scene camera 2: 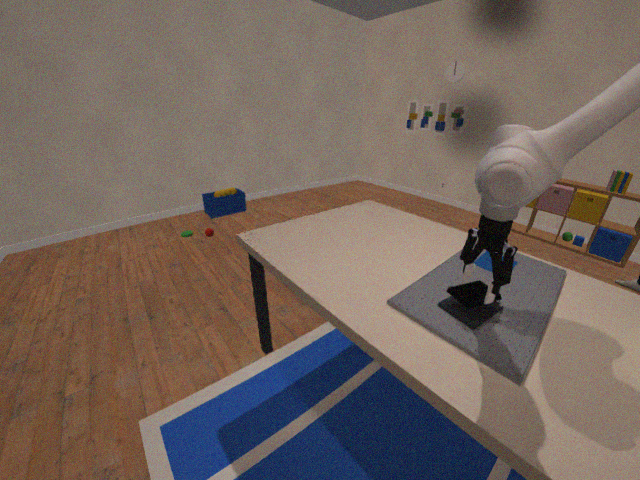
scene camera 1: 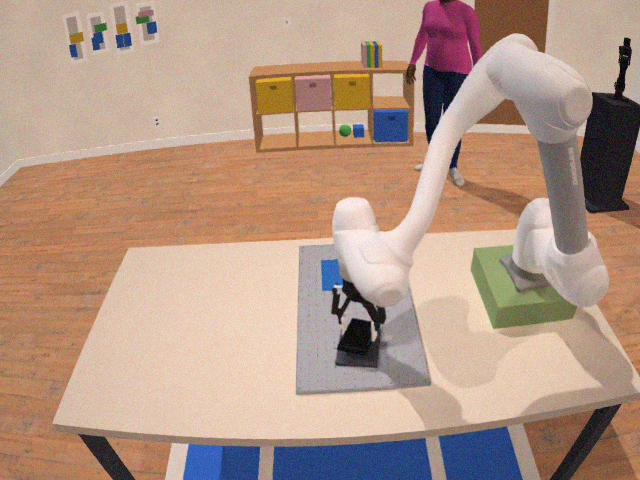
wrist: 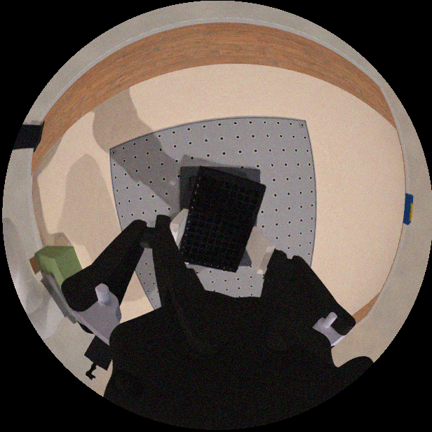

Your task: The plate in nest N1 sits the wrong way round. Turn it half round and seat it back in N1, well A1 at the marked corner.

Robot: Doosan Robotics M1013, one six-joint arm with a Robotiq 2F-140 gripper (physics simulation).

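The black well plate (scene camera 1: 356, 335) (scene camera 2: 467, 293) (wrist: 225, 215) is held above the dark grey nest (scene camera 1: 356, 359) (scene camera 2: 476, 319) (wrist: 188, 181), with a gap under it in both scene views. In the wrist view the plate is turned askew to the nest, its wells facing the camera. My gripper (scene camera 1: 358, 329) (scene camera 2: 481, 284) (wrist: 217, 228) is shut on the plate, one pale fingertip against each long side. The plate hides most of the nest. The nest's label, its marked corner and well A1 cannot be made out.
The nest stands on a grey perforated board (scene camera 1: 314, 369) (scene camera 2: 519, 356) (wrist: 295, 165) on the table (scene camera 1: 196, 330) (scene camera 2: 356, 248) (wrist: 350, 200). A flat blue patch (scene camera 1: 328, 274) (scene camera 2: 485, 262) lies on the board's far part. The green arm base (scene camera 1: 491, 304) (wrist: 57, 255) stands beyond the board. A person (scene camera 1: 449, 56) stands behind the table.
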